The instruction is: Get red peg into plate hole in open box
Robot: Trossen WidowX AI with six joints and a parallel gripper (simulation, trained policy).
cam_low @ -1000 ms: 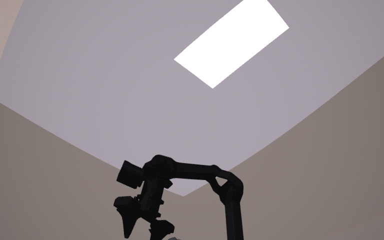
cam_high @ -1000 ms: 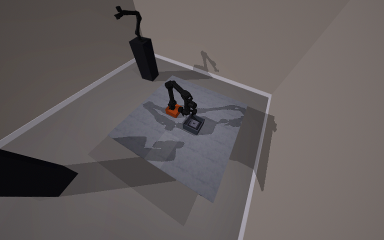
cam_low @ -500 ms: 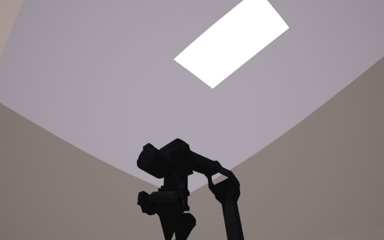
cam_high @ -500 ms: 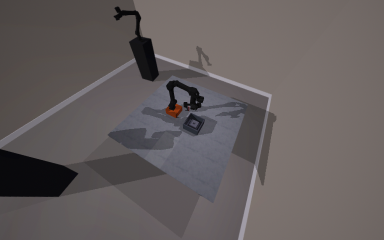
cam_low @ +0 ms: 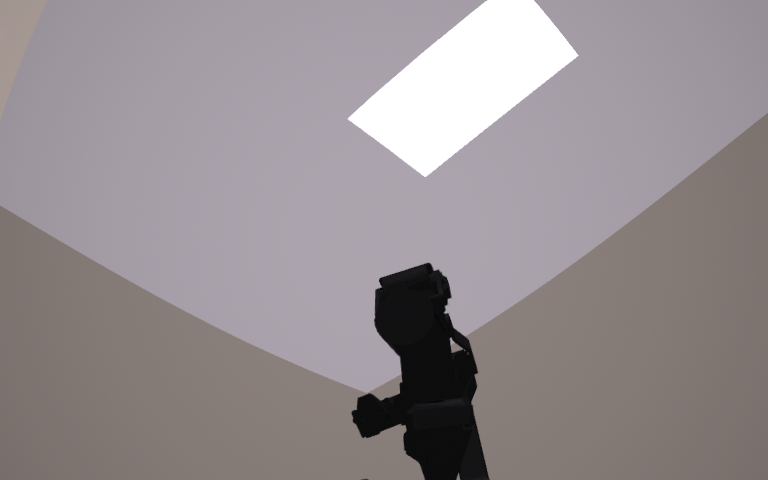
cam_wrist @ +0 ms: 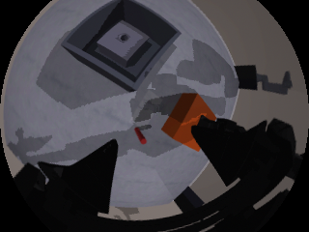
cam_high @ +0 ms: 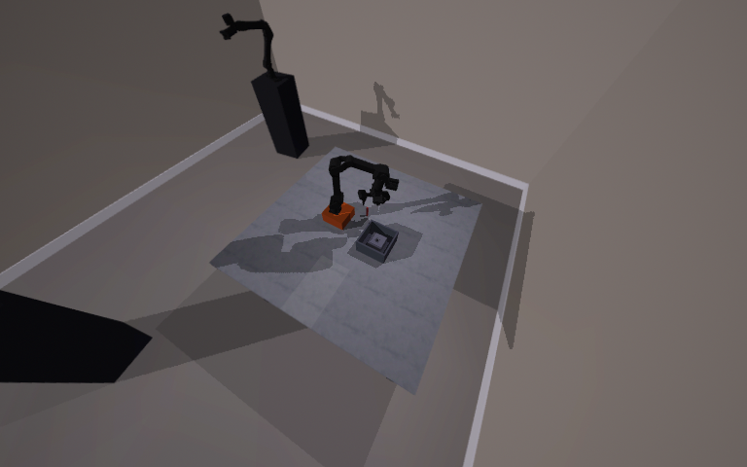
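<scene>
Right now the red peg is 30 mm behind my gripper tip, 50 mm to the left of it and 130 mm below it.
</scene>
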